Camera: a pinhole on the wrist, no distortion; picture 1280 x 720 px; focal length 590.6 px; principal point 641.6 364.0 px. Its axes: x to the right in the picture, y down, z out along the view. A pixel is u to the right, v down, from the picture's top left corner.
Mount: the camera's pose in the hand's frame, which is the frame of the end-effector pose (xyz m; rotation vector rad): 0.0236 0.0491 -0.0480 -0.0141 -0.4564 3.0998
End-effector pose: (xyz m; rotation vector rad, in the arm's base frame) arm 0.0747 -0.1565 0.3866 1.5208 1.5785 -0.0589
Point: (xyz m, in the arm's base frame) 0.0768 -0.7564 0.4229
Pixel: outside the picture
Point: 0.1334 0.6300 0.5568
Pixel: behind the camera
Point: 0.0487 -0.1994 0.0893
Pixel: 386 692
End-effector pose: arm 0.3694 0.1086 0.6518 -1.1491 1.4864 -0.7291
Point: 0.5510 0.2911 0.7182
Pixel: 1133 425
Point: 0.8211 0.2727 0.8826
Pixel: 911 569
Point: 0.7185 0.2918 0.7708
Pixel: 953 466
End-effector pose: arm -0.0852 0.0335 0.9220 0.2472 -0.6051 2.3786
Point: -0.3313 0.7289 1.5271
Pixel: outside the picture
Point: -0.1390 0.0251 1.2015
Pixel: 440 399
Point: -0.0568 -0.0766 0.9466
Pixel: 1124 202
